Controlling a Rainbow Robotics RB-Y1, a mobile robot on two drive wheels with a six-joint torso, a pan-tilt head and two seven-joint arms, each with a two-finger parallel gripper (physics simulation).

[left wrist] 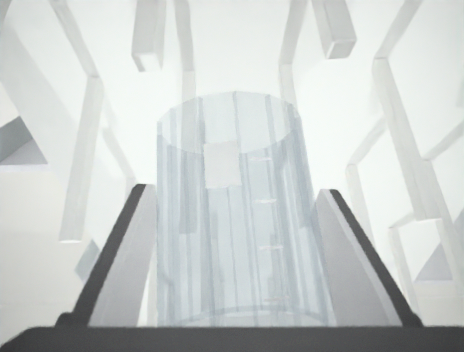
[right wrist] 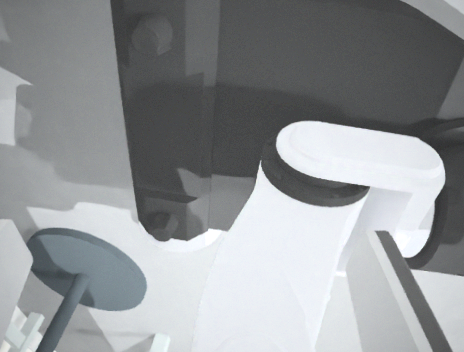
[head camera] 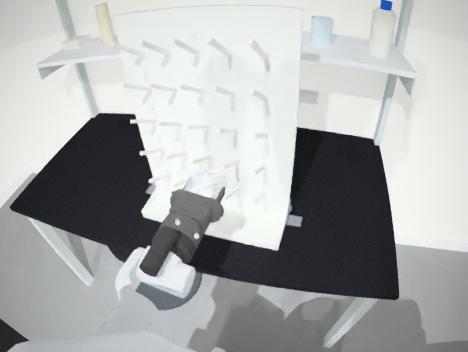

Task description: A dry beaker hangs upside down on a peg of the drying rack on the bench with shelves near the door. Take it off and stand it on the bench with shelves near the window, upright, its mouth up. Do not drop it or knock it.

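Frame: origin at the robot's base, x left, y ahead, z down, level; millimetres.
Seen in the pictures: left gripper, fingertip midpoint: [left wrist: 237,200] [head camera: 207,185]; right gripper, fingertip midpoint: [right wrist: 187,246].
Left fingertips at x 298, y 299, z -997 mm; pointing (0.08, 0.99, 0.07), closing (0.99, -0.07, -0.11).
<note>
Offsets run from my left fingertips to a thing's middle. "pt": to the spot under its first point. Level surfaces: height alone.
My left gripper [head camera: 203,186] [left wrist: 237,200] is shut on the clear beaker @(dy -5, dx -1, dz -8 mm) [head camera: 209,179] [left wrist: 235,215], one finger on each side of its wall. The beaker is in front of the lower pegs of the white drying rack [head camera: 280,27] [left wrist: 235,35]. Pegs show through its glass in the left wrist view; whether one is inside it I cannot tell. A pale label patch and short white marks show on the glass. The drying rack stands on the black bench @(dz +236 mm) [head camera: 345,205]. My right gripper [right wrist: 187,246] is open and empty, away from the beaker; it does not show in the head view.
Shelves [head camera: 350,50] behind the rack hold a light-blue cup @(pt dy +491, dx -183, dz -272 mm) [head camera: 321,31], a blue-capped bottle @(pt dy +488, dx -375, dz -305 mm) [head camera: 382,32] and a cream cylinder @(pt dy +407, dx +637, dz -309 mm) [head camera: 105,25]. Other pegs surround the beaker closely. White arm parts @(pt dy -477, dx -350, dz +573 mm) [right wrist: 270,250] and a blue-grey disc [right wrist: 95,270] are near the right gripper.
</note>
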